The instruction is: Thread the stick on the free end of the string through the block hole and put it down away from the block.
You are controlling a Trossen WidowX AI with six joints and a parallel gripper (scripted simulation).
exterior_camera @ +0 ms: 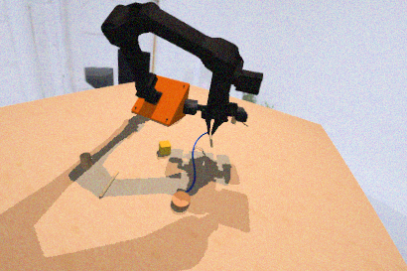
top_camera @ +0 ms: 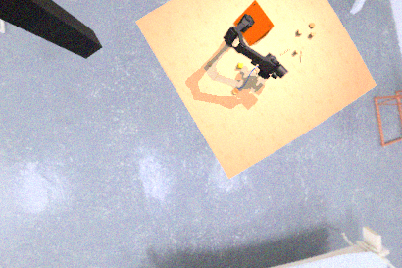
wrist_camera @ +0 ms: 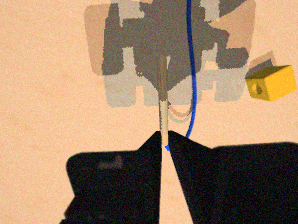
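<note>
The yellow wooden block lies 10 cm behind my gripper tip, 9 cm to the right of it and 4 cm below it. The rest, counted from my gripper tip: loose stick 28 cm to the right, 12 cm behind, 6 cm below; then round wooden button 22 cm to the right, 5 cm below, 3 cm ahead; then short wooden cylinder 26 cm to the right, 22 cm behind, 4 cm below.
</note>
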